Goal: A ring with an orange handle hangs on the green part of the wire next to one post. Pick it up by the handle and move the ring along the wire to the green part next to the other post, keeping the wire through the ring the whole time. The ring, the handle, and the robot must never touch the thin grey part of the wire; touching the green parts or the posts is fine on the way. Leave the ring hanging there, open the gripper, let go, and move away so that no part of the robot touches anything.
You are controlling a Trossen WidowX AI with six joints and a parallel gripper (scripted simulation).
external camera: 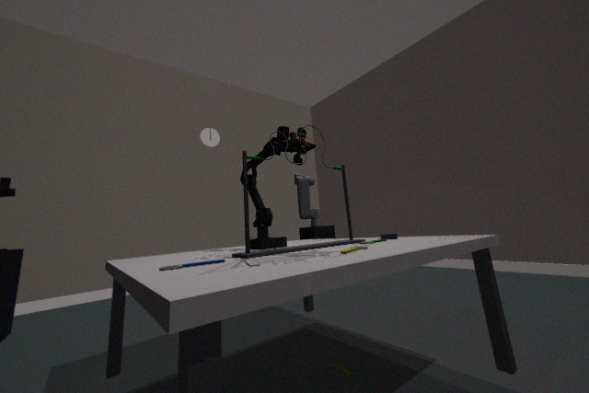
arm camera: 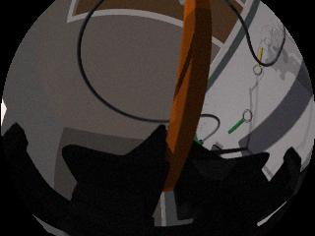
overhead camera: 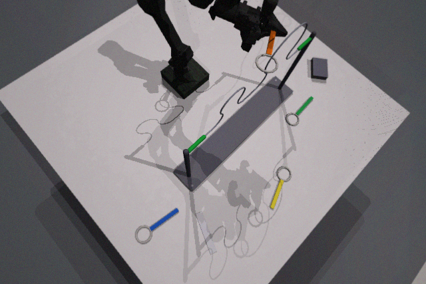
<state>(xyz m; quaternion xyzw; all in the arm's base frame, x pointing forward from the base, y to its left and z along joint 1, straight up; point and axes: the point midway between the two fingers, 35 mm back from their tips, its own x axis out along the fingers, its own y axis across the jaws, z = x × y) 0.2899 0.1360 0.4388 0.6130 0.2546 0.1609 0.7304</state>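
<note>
Now: the orange-handled ring 10 mm ahead of my gripper tip, 90 mm to the right of it and 20 mm above it. The rest, counted from my gripper tip: green-handled ring: 160 mm ahead, 140 mm to the left, 480 mm below; dark grey block: 60 mm ahead, 380 mm to the left, 470 mm below; yellow-handled ring: 330 mm ahead, 150 mm to the right, 480 mm below.
</note>
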